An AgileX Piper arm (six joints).
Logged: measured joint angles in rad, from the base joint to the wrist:
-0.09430 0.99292 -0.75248 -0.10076 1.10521 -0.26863
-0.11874 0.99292 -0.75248 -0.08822 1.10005 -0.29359
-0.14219 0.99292 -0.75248 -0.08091 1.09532 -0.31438
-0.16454 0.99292 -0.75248 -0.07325 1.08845 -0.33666
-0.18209 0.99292 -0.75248 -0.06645 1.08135 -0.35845
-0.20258 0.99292 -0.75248 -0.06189 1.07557 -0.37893
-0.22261 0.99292 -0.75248 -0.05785 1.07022 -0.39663
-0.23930 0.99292 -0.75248 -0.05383 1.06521 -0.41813
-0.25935 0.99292 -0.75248 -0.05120 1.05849 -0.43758
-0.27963 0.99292 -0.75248 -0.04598 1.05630 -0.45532
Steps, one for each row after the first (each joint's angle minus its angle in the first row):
-0.02444 0.00000 0.00000 0.01254 -0.00516 -0.02496
-0.04789 0.00000 0.00000 0.01985 -0.00989 -0.04575
-0.07024 0.00000 0.00000 0.02751 -0.01676 -0.06803
-0.08779 0.00000 0.00000 0.03431 -0.02386 -0.08982
-0.10828 0.00000 0.00000 0.03887 -0.02964 -0.11030
-0.12831 0.00000 0.00000 0.04291 -0.03499 -0.12800
-0.14500 0.00000 0.00000 0.04693 -0.04000 -0.14950
-0.16505 0.00000 0.00000 0.04956 -0.04672 -0.16895
-0.18533 0.00000 0.00000 0.05478 -0.04891 -0.18669

